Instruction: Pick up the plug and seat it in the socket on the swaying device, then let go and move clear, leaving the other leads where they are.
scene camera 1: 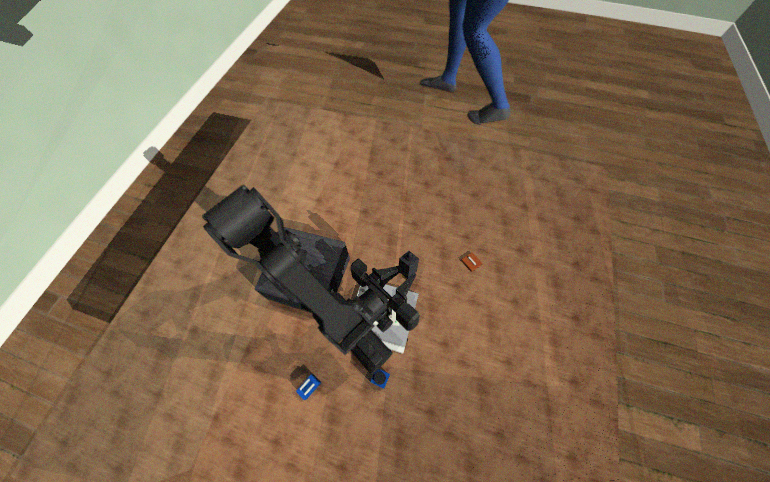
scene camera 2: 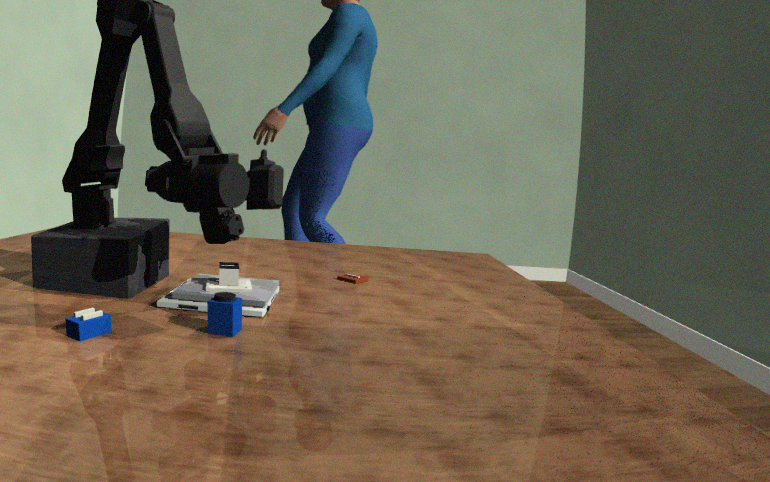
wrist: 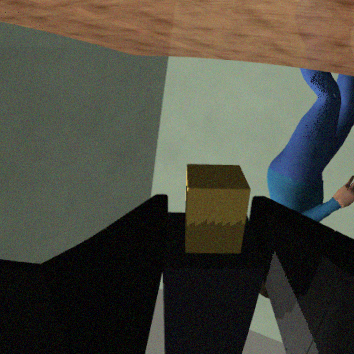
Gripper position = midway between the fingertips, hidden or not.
Note:
My gripper (scene camera 2: 264,195) carries a plug (wrist: 212,269), which touches nothing else. Also in view: a device (scene camera 2: 255,292).
My gripper shows as well in scene camera 1 (scene camera 1: 410,269) and in the wrist view (wrist: 209,207). The device also shows in scene camera 1 (scene camera 1: 396,333).

